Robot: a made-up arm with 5 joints.
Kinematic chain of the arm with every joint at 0, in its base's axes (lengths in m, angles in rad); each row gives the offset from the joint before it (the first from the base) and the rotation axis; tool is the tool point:
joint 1: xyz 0 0 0.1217 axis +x
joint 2: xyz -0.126 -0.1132 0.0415 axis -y
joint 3: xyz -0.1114 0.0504 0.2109 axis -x
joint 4: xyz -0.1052 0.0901 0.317 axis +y
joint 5: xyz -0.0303 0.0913 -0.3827 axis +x
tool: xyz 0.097 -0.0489 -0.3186
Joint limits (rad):
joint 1: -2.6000..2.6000
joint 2: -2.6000..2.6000
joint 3: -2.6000..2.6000
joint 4: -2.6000..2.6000
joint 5: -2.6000..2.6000
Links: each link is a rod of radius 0.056 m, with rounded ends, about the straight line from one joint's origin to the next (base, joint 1, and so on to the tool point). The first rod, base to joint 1, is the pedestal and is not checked.
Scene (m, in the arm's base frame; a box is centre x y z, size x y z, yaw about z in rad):
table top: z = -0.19
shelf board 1: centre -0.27 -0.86 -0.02 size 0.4 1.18 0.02 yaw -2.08
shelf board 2: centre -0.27 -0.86 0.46 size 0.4 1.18 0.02 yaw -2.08
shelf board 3: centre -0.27 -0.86 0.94 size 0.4 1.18 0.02 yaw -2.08
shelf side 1: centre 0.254 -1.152 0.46 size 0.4 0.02 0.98 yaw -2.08
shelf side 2: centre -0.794 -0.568 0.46 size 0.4 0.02 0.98 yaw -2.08
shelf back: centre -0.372 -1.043 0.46 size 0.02 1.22 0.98 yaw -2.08
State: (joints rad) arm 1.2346 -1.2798 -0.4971 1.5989 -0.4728
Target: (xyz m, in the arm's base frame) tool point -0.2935 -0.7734 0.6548
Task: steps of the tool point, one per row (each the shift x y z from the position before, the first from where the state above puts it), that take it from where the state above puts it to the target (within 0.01 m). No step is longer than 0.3 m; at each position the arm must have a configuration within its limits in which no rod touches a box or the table.
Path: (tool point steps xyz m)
1: 0.1145 0.1587 0.0148
2: 0.0727 0.1767 -0.0148
3: -0.1906 0.0244 0.2214
4: -0.1942 0.1347 0.1696
5: -0.0673 -0.1348 0.0146
6: -0.0800 -0.1290 -0.0146

